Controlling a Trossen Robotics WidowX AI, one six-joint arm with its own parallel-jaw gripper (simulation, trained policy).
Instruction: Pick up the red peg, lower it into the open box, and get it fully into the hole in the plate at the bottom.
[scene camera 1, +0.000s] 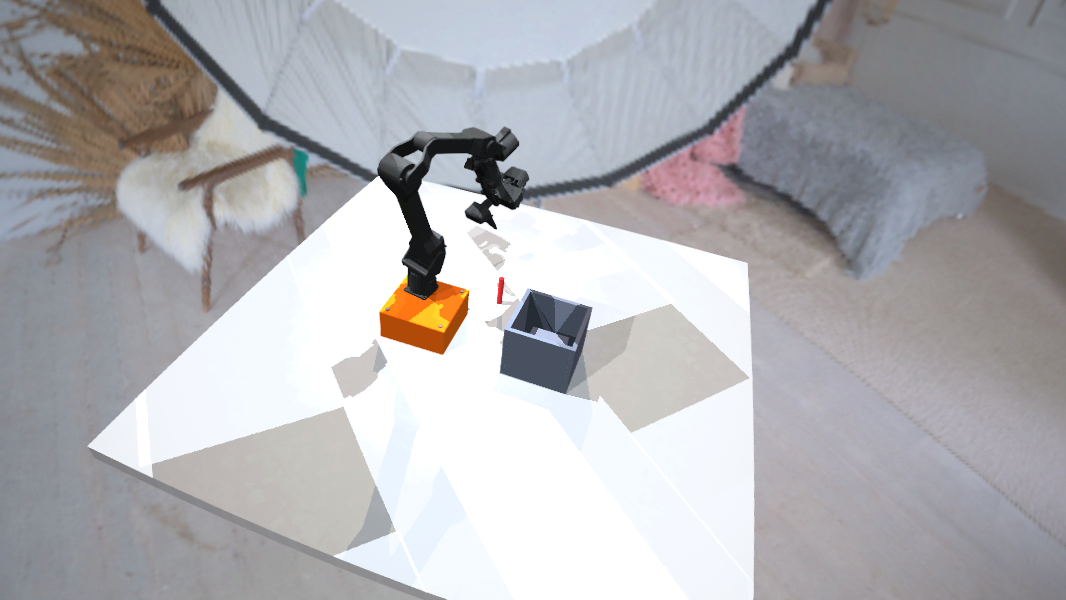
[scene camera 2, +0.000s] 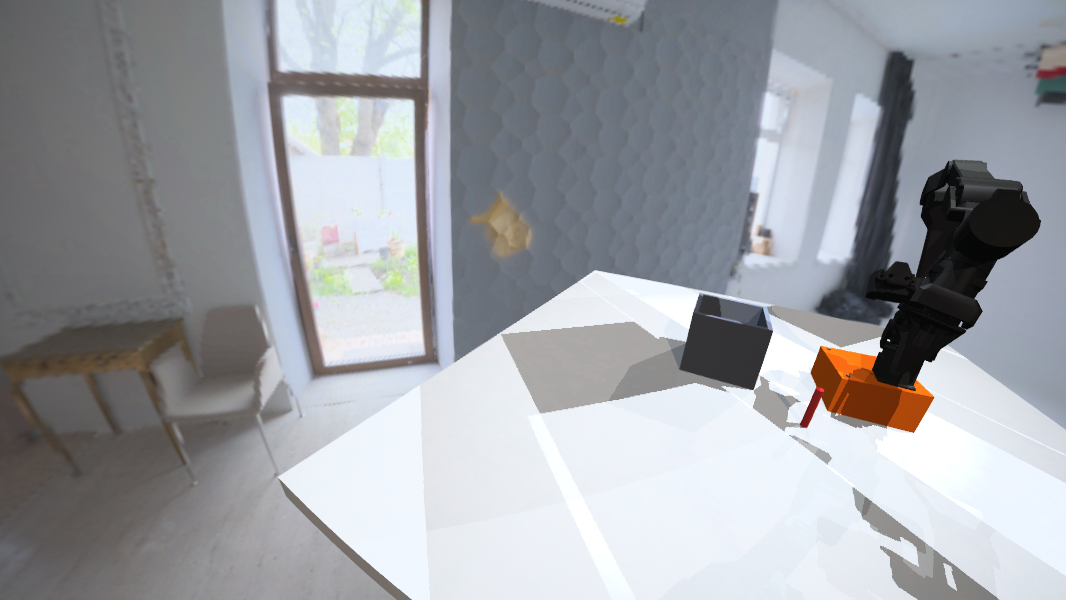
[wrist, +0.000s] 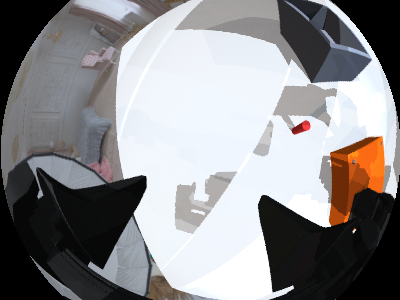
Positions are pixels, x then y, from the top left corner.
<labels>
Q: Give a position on a grey box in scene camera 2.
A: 728, 339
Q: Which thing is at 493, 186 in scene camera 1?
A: My gripper.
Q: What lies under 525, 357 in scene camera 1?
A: A grey box.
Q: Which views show my gripper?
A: Scene camera 1, scene camera 2 and the wrist view: all of them.
</labels>
